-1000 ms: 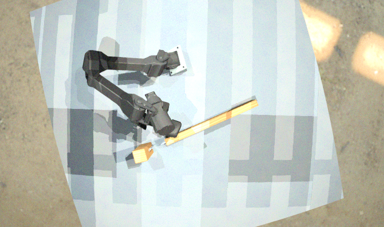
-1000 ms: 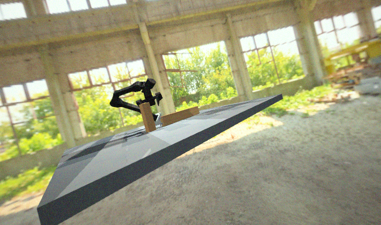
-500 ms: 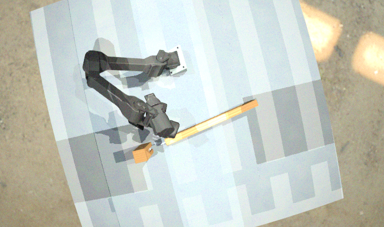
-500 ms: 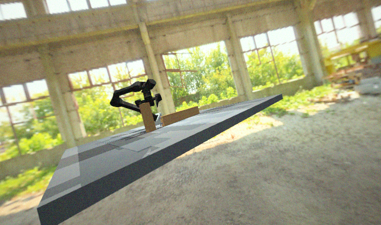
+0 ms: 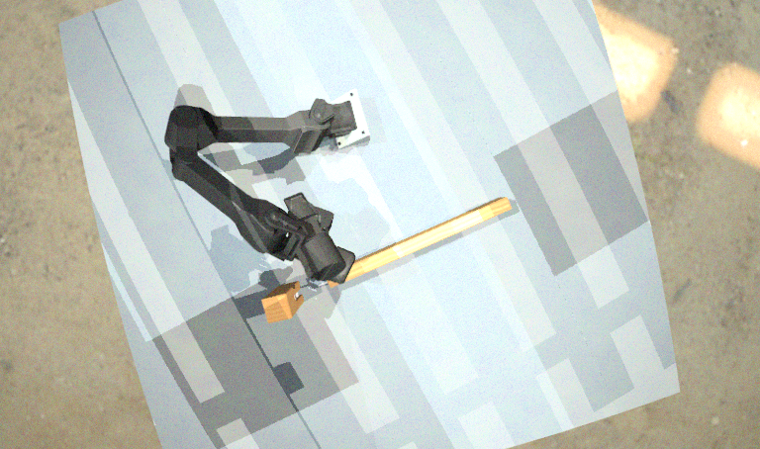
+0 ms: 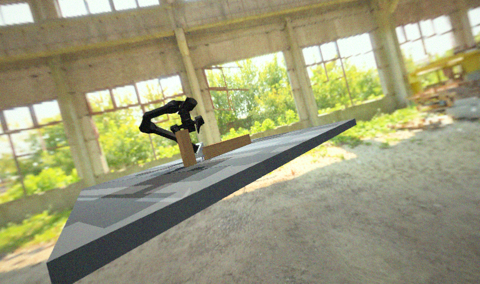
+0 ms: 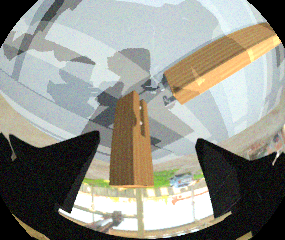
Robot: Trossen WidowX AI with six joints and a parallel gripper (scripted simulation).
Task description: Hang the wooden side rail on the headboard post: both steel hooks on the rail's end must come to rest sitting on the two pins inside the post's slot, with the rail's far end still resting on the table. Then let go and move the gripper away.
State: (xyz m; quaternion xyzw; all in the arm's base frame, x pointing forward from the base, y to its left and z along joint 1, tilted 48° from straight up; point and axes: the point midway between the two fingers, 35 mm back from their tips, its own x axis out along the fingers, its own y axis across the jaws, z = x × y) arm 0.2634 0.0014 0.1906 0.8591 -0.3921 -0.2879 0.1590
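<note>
My gripper tip is now 6 cm short of the headboard post, 7 cm to the left of it and 6 cm above it.
</note>
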